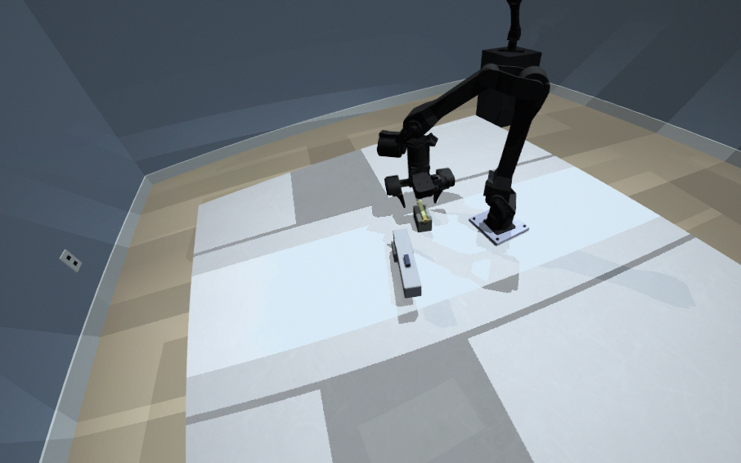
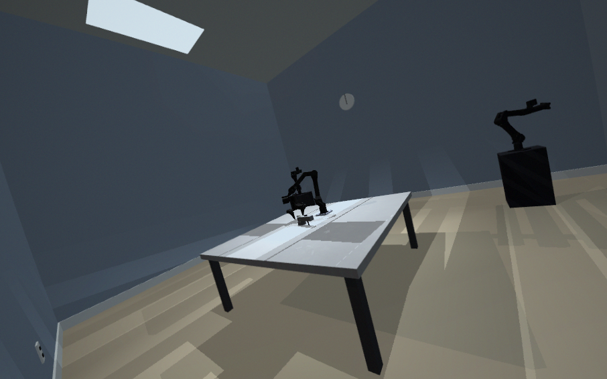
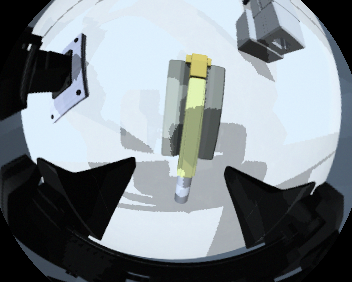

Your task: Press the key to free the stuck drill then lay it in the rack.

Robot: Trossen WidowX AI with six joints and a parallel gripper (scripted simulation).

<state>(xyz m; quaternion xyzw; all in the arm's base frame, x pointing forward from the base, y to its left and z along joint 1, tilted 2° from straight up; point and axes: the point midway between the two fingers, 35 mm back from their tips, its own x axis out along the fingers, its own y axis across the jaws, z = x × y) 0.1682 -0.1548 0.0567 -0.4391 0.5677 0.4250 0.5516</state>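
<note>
My gripper tip is now 1 cm short of the drill, 4 cm to the right of it and 2 cm below it. Round my gripper tip: grey rack (2 cm ahead, 5 cm to the left, 1 cm below); dark piece (14 cm ahead, 22 cm to the left, 3 cm above).
</note>
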